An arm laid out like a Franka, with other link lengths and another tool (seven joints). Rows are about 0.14 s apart.
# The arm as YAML. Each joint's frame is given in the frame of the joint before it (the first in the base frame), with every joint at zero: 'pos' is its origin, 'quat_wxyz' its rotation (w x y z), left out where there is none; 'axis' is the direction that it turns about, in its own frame. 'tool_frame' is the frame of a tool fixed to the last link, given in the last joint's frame.
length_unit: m
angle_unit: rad
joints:
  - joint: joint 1
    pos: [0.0, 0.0, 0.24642]
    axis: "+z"
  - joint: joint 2
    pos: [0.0, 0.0, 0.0]
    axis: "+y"
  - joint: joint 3
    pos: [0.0, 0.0, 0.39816]
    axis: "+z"
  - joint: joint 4
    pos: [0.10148, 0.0, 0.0]
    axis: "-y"
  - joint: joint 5
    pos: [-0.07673, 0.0, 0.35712]
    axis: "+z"
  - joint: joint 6
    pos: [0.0, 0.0, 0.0]
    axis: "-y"
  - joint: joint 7
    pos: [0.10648, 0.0, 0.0]
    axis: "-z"
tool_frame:
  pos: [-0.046, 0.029, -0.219]
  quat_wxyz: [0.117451, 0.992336, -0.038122, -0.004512]
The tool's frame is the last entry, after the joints.
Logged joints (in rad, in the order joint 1, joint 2, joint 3, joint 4, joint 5, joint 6, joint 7), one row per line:
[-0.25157, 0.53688, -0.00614, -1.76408, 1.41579, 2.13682, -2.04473]
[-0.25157, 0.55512, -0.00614, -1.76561, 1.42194, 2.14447, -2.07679]
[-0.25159, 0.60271, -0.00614, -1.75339, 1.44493, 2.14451, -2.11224]
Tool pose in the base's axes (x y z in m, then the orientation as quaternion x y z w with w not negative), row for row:
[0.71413, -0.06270, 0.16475, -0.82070, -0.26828, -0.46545, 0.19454]
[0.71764, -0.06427, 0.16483, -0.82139, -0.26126, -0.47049, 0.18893]
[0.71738, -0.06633, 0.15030, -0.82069, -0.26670, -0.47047, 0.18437]
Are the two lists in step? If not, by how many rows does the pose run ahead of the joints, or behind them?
The pose runs 1 row behind the joints: the pose in row i belongs to the joints in row i - 1.
